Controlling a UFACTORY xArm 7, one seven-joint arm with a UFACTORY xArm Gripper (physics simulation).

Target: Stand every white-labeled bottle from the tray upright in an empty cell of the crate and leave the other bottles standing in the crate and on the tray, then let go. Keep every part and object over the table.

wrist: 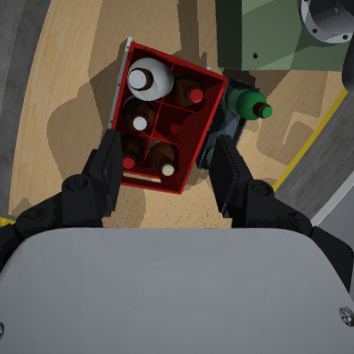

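Pixels of known places: gripper, between the fingertips: (167,151); arm's base, origin of its link: (335,5).
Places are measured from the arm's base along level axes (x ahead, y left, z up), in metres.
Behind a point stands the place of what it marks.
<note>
The red crate (200,131) {x 0.325, y -0.069, z -0.064 m} has six cells. A large bottle with a white body and white cap (159,79) {x 0.272, y -0.199, z -0.026 m} stands in the back-left cell. A brown bottle with a red cap (190,91) {x 0.265, y -0.129, z -0.067 m} is in the back-right cell. A brown bottle with a white cap (139,116) {x 0.352, y -0.197, z -0.066 m} is in the middle-left cell; the middle-right cell is empty. A red-capped brown bottle (130,154) {x 0.437, y -0.179, z -0.075 m} and a cream-capped one (164,158) {x 0.422, y -0.100, z -0.091 m} are in the front cells. The dark tray (220,120) {x 0.292, y 0.043, z -0.222 m} holds a green bottle (245,103) {x 0.223, y 0.020, z -0.116 m} and another green bottle (210,156) {x 0.393, y 0.053, z -0.175 m}, partly hidden. My gripper (167,151) {x 0.303, y -0.212, z 0.214 m} is open and empty above the crate.
The tray stands against the crate's right side. A green block-like base (280,47) {x 0.104, y -0.022, z -0.048 m} with a grey round part (327,20) {x 0.069, y -0.041, z 0.054 m} is at the back right. The wooden table (70,65) {x 0.341, y -0.377, z -0.227 m} has a curved edge at the left; a yellow line (310,141) runs along its right edge.
</note>
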